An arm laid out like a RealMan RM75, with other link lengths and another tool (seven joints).
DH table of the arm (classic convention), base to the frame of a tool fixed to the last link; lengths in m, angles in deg. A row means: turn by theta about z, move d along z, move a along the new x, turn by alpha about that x. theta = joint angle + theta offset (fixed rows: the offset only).
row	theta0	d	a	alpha
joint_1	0	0.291	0	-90
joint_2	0	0	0	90
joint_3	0	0.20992	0	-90
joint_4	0	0	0	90
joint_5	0	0.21	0	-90
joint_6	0	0	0	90
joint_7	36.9	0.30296	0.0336	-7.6
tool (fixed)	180	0.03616	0	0
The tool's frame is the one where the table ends.
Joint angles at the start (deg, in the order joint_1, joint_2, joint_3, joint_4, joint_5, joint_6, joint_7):
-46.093, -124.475, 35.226, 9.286, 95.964, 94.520, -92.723
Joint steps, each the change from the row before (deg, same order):
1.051, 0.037, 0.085, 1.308, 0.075, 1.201, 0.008
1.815, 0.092, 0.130, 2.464, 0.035, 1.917, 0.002
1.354, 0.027, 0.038, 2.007, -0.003, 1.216, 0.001
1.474, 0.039, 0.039, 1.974, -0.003, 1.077, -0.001
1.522, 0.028, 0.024, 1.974, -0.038, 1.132, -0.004
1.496, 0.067, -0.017, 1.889, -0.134, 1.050, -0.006
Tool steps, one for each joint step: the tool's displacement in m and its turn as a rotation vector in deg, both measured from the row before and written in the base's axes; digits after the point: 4 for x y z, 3 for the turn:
-0.0030, -0.0022, 0.0058, 0.679, -0.212, -0.506
-0.0056, -0.0028, 0.0102, 1.417, -0.175, -0.831
-0.0044, -0.0012, 0.0072, 1.243, 0.049, -0.521
-0.0055, -0.0010, 0.0065, 1.235, 0.188, -0.298
-0.0056, -0.0015, 0.0066, 1.211, 0.172, -0.284
-0.0057, -0.0011, 0.0068, 1.250, 0.181, -0.168

